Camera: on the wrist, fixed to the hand. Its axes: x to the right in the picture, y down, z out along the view.
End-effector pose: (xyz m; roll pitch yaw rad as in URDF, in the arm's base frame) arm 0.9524 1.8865 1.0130 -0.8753 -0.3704 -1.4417
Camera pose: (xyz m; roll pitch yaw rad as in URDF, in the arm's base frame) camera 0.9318 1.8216 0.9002 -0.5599 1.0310 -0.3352
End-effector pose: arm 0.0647 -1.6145 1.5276 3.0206 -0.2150 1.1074
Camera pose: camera 0.1206 -1.6510 1.6412 -2.8651 -0.3054 -0.6361
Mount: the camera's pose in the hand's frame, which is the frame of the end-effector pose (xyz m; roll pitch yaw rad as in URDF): 0.0167 0.0794 -0.1038 0.0395 0.2146 1.6692
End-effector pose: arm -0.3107 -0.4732 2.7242 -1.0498 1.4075 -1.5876
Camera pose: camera -0.3592 -0.3562 2.6881 1.5403 0.0597 1.2495
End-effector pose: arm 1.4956 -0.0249 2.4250 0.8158 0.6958 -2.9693
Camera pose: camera 1.5137 -0.1537 2.4041 0.7738 -0.5156 -1.7343
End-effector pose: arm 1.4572 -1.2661 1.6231 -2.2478 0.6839 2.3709
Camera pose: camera 1.5375 -1.1620 1.6150 2.3185 0.4372 0.2560
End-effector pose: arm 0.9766 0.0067 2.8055 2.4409 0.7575 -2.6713
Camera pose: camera 0.8887 -0.0450 2.8889 2.2024 -0.6941 2.7037
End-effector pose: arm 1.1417 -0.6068 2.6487 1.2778 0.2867 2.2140
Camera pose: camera 1.0264 -0.6569 2.6881 0.4250 -1.0373 -2.8056
